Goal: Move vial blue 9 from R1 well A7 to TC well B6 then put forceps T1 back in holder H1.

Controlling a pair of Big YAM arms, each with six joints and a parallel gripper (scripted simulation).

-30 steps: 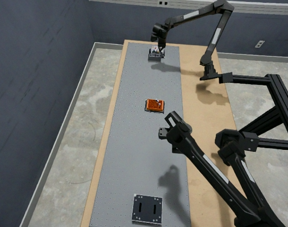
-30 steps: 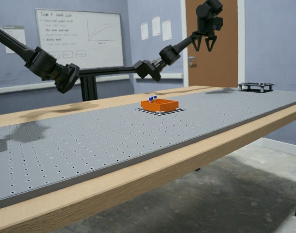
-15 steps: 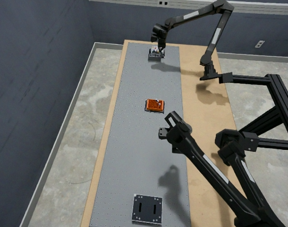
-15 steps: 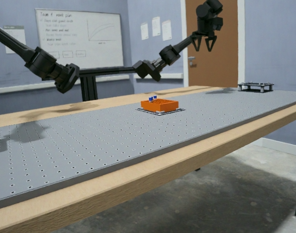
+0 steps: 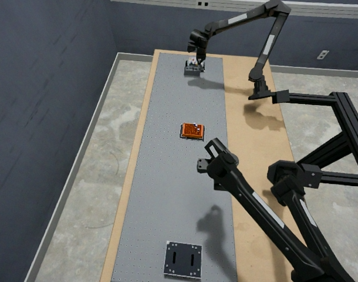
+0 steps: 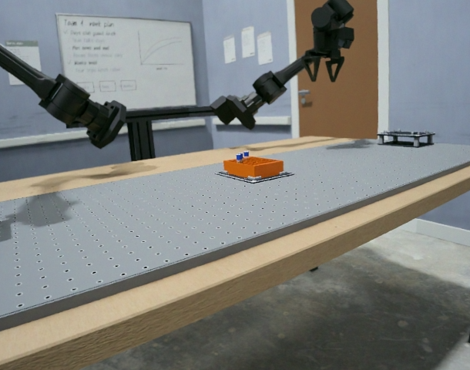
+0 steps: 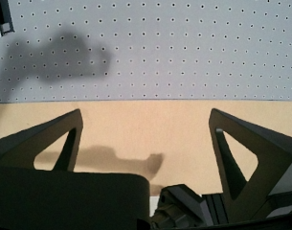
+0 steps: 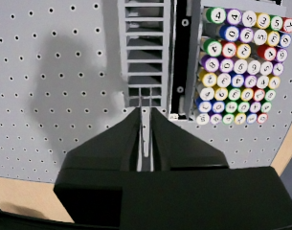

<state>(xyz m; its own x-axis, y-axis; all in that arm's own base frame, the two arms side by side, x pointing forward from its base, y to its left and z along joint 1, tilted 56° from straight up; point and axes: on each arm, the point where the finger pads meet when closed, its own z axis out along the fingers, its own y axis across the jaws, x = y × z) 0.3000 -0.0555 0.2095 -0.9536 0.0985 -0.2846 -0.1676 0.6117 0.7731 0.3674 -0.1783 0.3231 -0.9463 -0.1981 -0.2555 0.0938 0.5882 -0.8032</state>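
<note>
The grey holder H1 is 5 cm ahead of my right hand and 9 cm below it. Round my right hand: orange tube carrier (5 cm ahead, 56 cm to the left, 8 cm below).
</note>
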